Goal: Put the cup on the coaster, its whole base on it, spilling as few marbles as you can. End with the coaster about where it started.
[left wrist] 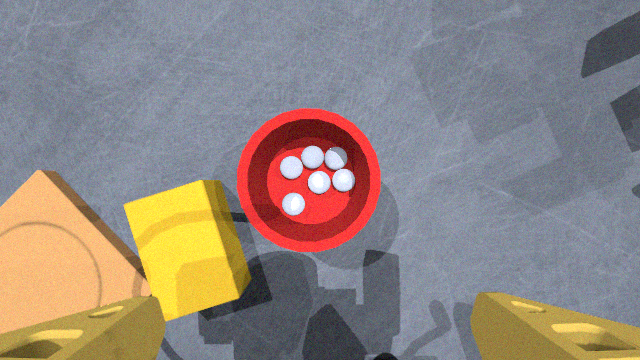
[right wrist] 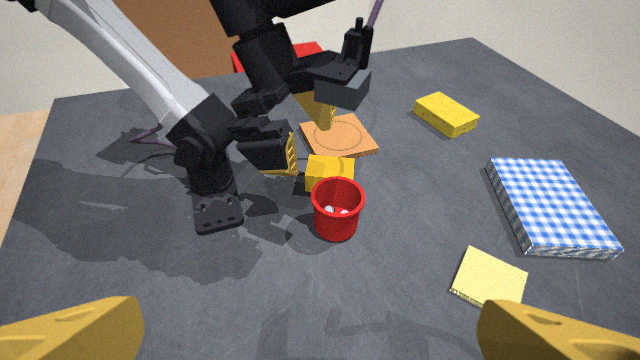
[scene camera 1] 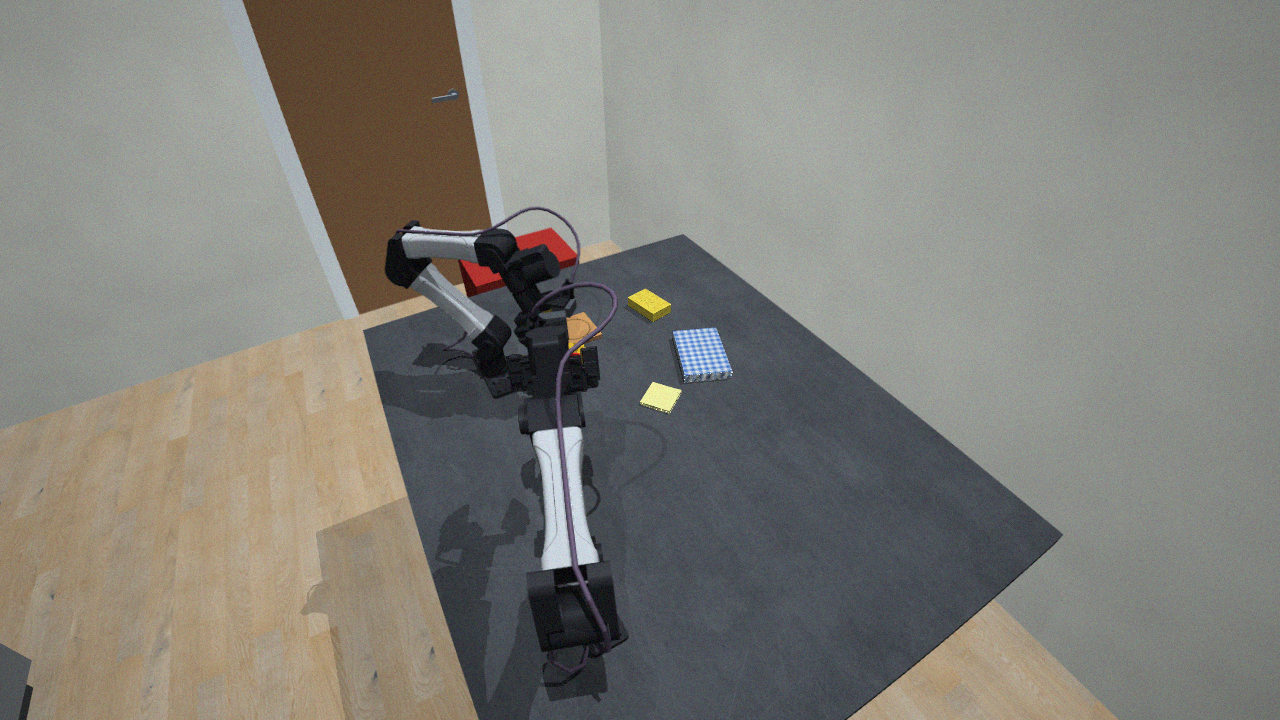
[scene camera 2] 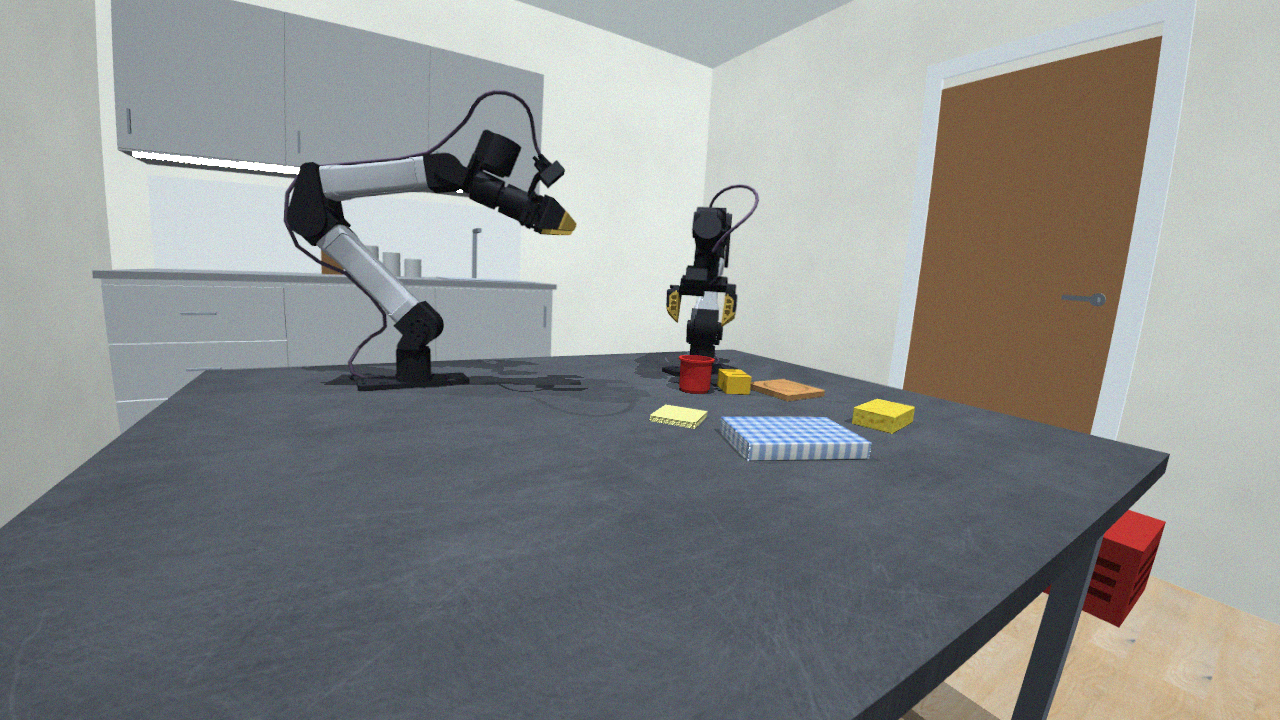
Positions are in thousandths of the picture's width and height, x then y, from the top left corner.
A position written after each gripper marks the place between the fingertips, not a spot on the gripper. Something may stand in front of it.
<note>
In view: the left gripper (scene camera 2: 546, 449), the right gripper (scene camera 2: 448, 319), a red cup (scene camera 2: 543, 516), a yellow block (scene camera 2: 572, 530) and a yellow sponge (scene camera 2: 693, 578).
The red cup also shows in the left wrist view (left wrist: 513, 612) and in the right wrist view (right wrist: 535, 538). The yellow block also shows in the left wrist view (left wrist: 291, 662) and in the right wrist view (right wrist: 498, 465). The yellow sponge shows as well in the right wrist view (right wrist: 702, 326) and in scene camera 1 (scene camera 1: 509, 426). The left wrist view does not show the yellow sponge: it is out of frame.
</note>
